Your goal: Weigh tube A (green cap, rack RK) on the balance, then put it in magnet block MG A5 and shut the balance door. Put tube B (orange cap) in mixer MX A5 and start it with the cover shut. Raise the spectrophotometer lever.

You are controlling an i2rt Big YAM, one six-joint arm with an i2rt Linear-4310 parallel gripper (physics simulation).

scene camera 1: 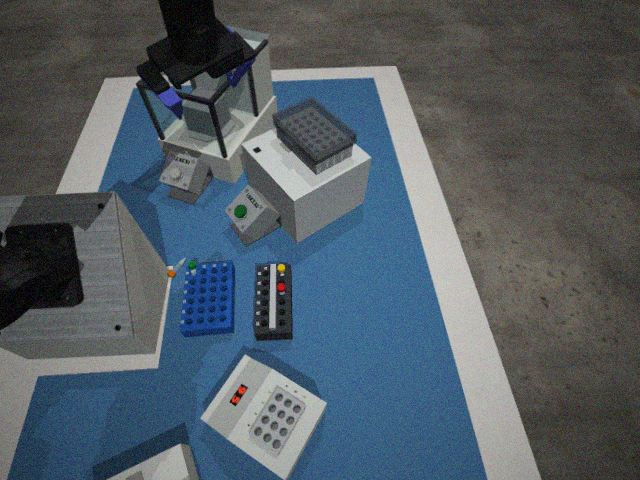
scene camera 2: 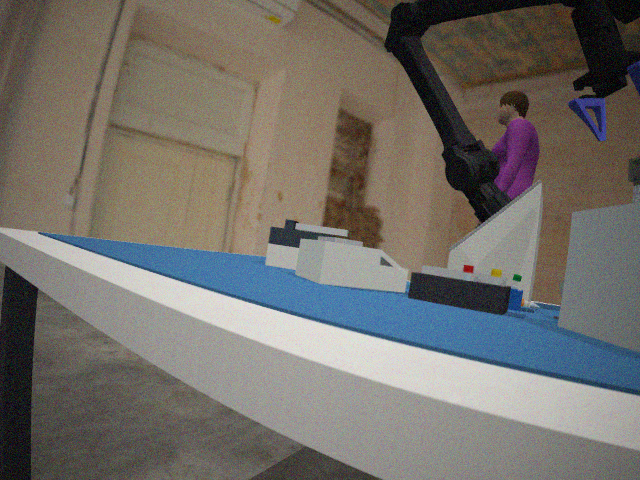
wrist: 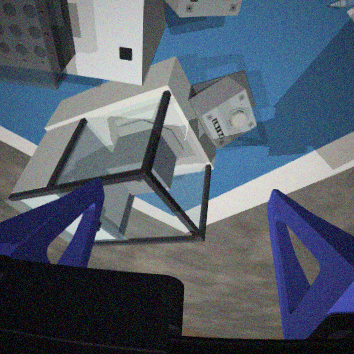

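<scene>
My gripper (scene camera 1: pixel 206 100) (wrist: pixel 185 192) is open and empty, high over the glass case of the balance (scene camera 1: pixel 227 167) (wrist: pixel 120 90); whether its door is open is unclear. Tube A, green cap (scene camera 1: pixel 192 265) (scene camera 2: pixel 516 277), stands in a corner of the blue rack (scene camera 1: pixel 207 331) (scene camera 2: pixel 515 299). Tube B, orange cap (scene camera 1: pixel 171 273), lies beside that corner, near the robot's base. The dark magnet block (scene camera 1: pixel 273 335) (scene camera 2: pixel 454 294) carries a yellow-capped and a red-capped tube. The white mixer (scene camera 1: pixel 333 206) (wrist: pixel 110 40) has its smoky cover (scene camera 1: pixel 315 121) down. The spectrophotometer's lever cannot be made out.
A grey box with a pale knob (scene camera 1: pixel 176 173) (wrist: pixel 239 119) stands before the balance. A box with a green button (scene camera 1: pixel 240 210) stands by the mixer. A white heater block (scene camera 1: pixel 305 439) with a red display is nearer the front. The grey robot mount (scene camera 1: pixel 103 320) stands left.
</scene>
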